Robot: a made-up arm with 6 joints. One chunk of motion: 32 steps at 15 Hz.
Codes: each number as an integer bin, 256 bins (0 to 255) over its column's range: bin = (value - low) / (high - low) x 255, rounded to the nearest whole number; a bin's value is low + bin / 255 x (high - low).
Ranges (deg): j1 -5..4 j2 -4..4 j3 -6..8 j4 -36..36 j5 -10..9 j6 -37..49
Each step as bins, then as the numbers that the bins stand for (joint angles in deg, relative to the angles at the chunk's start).
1 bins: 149 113 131 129 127 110
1 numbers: 0.26 -0.45 1.19 0.42 -0.54 0.10
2 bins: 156 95 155 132 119 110
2 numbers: 0.51 -1.02 2.51 1.27 -1.13 0.10
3 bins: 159 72 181 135 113 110
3 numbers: 0.61 -1.74 3.94 2.12 -1.58 0.10
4 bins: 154 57 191 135 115 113
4 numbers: 0.44 -2.21 4.49 2.12 -1.43 1.11
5 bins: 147 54 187 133 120 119
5 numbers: 0.19 -2.31 4.27 1.55 -1.06 3.13
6 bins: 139 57 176 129 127 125
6 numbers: -0.09 -2.21 3.66 0.42 -0.54 5.16
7 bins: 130 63 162 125 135 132
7 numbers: -0.41 -2.02 2.89 -0.71 0.06 7.52
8 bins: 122 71 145 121 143 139
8 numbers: -0.69 -1.77 1.96 -1.84 0.65 9.88
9 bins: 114 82 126 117 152 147
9 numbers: -0.98 -1.43 0.92 -2.96 1.33 12.58
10 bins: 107 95 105 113 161 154
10 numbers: -1.22 -1.02 -0.24 -4.09 2.00 14.94
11 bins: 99 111 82 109 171 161
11 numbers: -1.51 -0.52 -1.50 -5.22 2.74 17.30
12 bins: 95 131 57 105 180 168
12 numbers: -1.65 0.11 -2.87 -6.35 3.41 19.66
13 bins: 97 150 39 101 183 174
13 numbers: -1.58 0.71 -3.86 -7.48 3.64 21.68
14 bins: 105 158 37 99 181 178
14 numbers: -1.29 0.96 -3.97 -8.05 3.49 23.03
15 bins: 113 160 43 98 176 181
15 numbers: -1.01 1.02 -3.64 -8.33 3.11 24.04
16 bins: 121 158 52 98 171 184
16 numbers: -0.73 0.96 -3.15 -8.33 2.74 25.05
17 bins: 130 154 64 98 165 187
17 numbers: -0.41 0.83 -2.49 -8.33 2.29 26.07
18 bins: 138 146 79 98 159 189
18 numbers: -0.13 0.58 -1.66 -8.33 1.85 26.74
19 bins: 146 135 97 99 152 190
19 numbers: 0.15 0.24 -0.67 -8.05 1.33 27.08
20 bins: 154 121 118 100 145 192
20 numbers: 0.44 -0.20 0.48 -7.76 0.80 27.75
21 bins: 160 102 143 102 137 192
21 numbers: 0.65 -0.80 1.85 -7.20 0.21 27.75
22 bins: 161 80 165 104 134 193
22 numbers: 0.68 -1.49 3.06 -6.64 -0.02 28.09
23 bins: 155 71 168 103 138 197
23 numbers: 0.47 -1.77 3.22 -6.92 0.28 29.44
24 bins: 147 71 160 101 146 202
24 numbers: 0.19 -1.77 2.78 -7.48 0.88 31.13
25 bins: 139 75 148 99 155 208
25 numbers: -0.09 -1.65 2.13 -8.05 1.55 33.15
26 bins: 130 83 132 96 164 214
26 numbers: -0.41 -1.40 1.25 -8.89 2.22 35.17
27 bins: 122 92 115 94 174 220
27 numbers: -0.69 -1.11 0.31 -9.46 2.96 37.20
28 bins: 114 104 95 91 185 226
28 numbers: -0.98 -0.74 -0.78 -10.31 3.78 39.22
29 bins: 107 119 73 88 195 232
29 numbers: -1.22 -0.27 -1.99 -11.15 4.53 41.24
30 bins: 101 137 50 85 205 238
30 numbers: -1.44 0.30 -3.25 -12.00 5.27 43.27
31 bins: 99 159 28 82 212 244
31 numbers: -1.51 0.99 -4.46 -12.85 5.80 45.29
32 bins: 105 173 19 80 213 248
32 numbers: -1.29 1.43 -4.96 -13.41 5.87 46.64
